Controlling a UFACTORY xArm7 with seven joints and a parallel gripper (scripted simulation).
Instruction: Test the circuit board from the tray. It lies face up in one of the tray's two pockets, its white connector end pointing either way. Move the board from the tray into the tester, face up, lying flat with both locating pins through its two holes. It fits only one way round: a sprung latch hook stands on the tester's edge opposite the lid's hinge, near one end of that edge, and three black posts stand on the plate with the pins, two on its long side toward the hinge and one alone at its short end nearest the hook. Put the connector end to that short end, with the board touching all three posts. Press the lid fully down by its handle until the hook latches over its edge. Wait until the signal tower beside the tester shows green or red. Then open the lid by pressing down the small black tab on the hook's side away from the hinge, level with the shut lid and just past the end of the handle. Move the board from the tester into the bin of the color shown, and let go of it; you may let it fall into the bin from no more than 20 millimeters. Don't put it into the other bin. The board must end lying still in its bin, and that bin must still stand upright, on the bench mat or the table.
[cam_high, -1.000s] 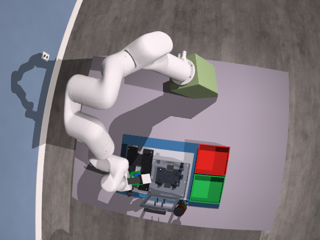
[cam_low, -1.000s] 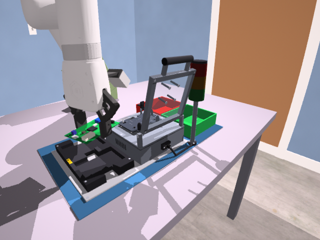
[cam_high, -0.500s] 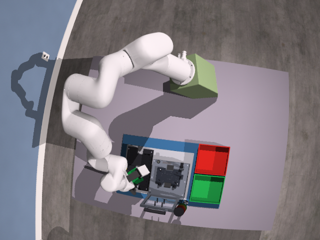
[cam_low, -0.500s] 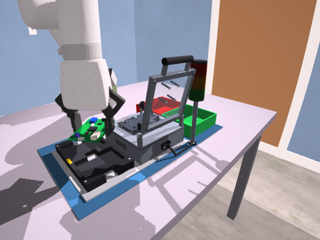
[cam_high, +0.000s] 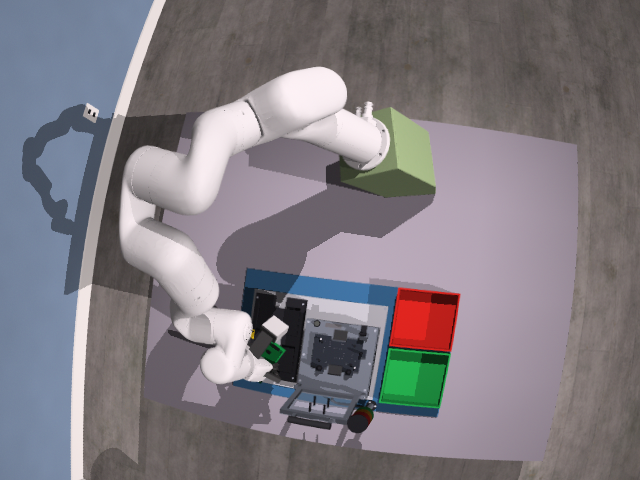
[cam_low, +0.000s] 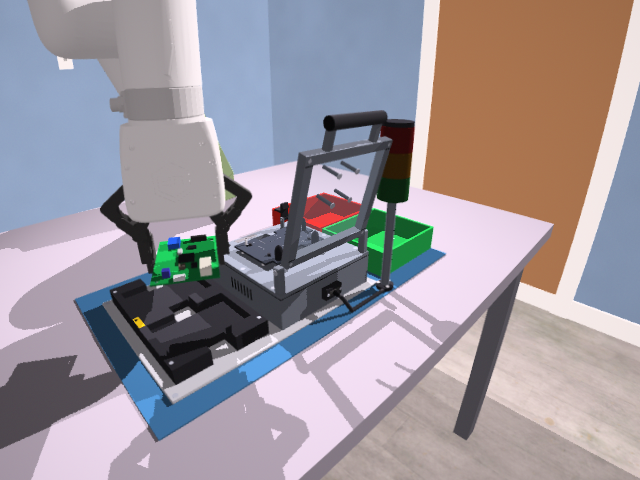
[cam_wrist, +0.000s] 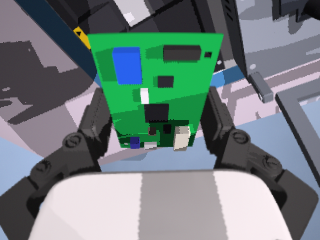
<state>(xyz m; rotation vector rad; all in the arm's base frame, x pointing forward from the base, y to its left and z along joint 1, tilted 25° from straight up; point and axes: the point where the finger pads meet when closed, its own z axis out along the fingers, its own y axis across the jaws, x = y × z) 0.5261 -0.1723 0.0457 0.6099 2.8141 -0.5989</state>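
Right now the green circuit board is right at my hand. The rest, counted from my hand: clear lid: 80 mm ahead, 170 mm to the left, 60 mm above; then green bin: 10 mm behind, 370 mm to the left, 110 mm below; then plate: 40 mm behind, 170 mm to the left, 50 mm below.
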